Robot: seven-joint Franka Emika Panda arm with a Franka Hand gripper.
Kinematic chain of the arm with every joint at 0, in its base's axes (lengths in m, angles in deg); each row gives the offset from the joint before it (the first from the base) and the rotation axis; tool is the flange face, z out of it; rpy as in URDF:
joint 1: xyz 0 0 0.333 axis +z
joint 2: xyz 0 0 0 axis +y
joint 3: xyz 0 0 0.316 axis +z
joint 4: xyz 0.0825 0 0 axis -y
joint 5: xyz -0.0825 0 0.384 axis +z
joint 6: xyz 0 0 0 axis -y
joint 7: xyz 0.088 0 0 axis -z
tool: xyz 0 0 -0.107 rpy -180 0 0
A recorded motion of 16 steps. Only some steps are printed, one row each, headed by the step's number.
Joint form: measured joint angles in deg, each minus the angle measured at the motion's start. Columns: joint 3, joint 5, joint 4, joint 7, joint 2, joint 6, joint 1.
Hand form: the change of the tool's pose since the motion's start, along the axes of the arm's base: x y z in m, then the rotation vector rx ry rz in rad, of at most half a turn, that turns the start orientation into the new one. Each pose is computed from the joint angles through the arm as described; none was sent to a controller.
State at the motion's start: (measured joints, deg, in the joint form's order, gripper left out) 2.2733 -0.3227 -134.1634 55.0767 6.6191 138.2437 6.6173
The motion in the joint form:
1: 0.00 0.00 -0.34 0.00 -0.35 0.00 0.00
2: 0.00 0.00 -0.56 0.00 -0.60 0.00 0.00
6: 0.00 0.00 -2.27 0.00 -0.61 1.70 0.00
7: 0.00 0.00 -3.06 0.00 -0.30 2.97 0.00
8: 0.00 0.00 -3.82 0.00 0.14 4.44 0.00
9: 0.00 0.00 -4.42 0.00 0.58 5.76 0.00
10: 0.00 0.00 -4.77 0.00 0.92 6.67 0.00
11: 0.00 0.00 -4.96 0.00 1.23 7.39 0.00
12: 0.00 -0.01 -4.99 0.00 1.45 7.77 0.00
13: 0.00 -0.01 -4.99 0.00 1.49 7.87 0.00
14: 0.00 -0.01 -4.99 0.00 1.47 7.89 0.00
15: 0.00 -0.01 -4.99 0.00 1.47 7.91 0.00
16: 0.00 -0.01 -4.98 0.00 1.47 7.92 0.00
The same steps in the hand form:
1: -0.0018 -0.0003 0.0008 -0.0002 -0.0002 0.0000
2: -0.0029 -0.0005 0.0015 -0.0003 -0.0007 0.0000
6: -0.0103 -0.0016 -0.0075 -0.0002 -0.0007 0.0001
7: -0.0132 -0.0020 -0.0136 0.0006 -0.0036 0.0002
8: -0.0158 -0.0023 -0.0202 0.0017 -0.0082 0.0002
9: -0.0178 -0.0026 -0.0259 0.0029 -0.0130 0.0002
10: -0.0189 -0.0027 -0.0297 0.0038 -0.0167 0.0002
11: -0.0192 -0.0027 -0.0325 0.0046 -0.0205 0.0002
12: -0.0190 -0.0027 -0.0340 0.0051 -0.0227 0.0004
13: -0.0189 -0.0027 -0.0342 0.0053 -0.0237 0.0003
14: -0.0189 -0.0027 -0.0340 0.0054 -0.0244 0.0003
15: -0.0188 -0.0026 -0.0339 0.0054 -0.0248 0.0003
16: -0.0187 -0.0026 -0.0339 0.0055 -0.0251 0.0003

